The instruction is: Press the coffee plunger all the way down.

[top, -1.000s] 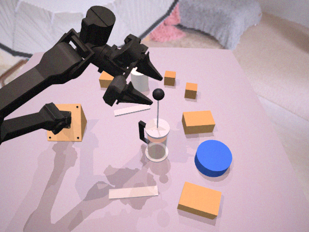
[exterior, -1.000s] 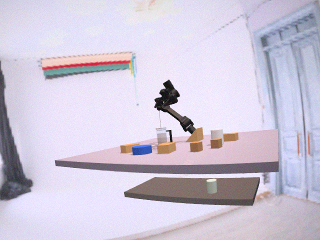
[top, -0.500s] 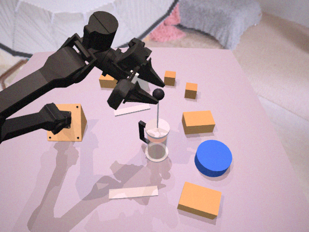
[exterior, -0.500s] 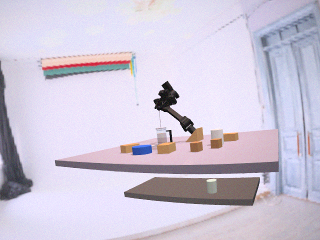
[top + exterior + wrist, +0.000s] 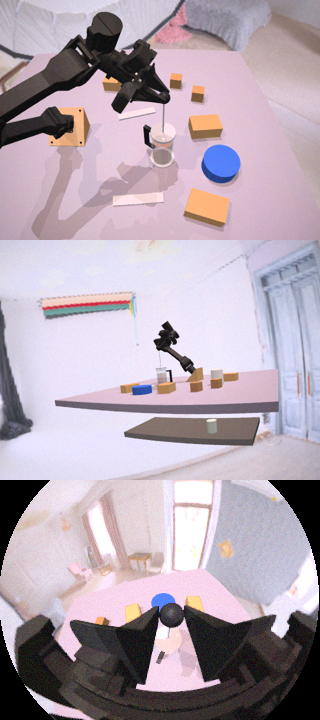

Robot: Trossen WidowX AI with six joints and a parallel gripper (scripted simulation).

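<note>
The glass coffee press lies 2 cm behind my gripper tip, 1 cm to the left of it and 14 cm below it. From my gripper tip the other things lie so: blue disc (18 cm ahead, 3 cm to the right, 25 cm below); then white cylinder (10 cm behind, 36 cm to the left, 22 cm below).
</note>
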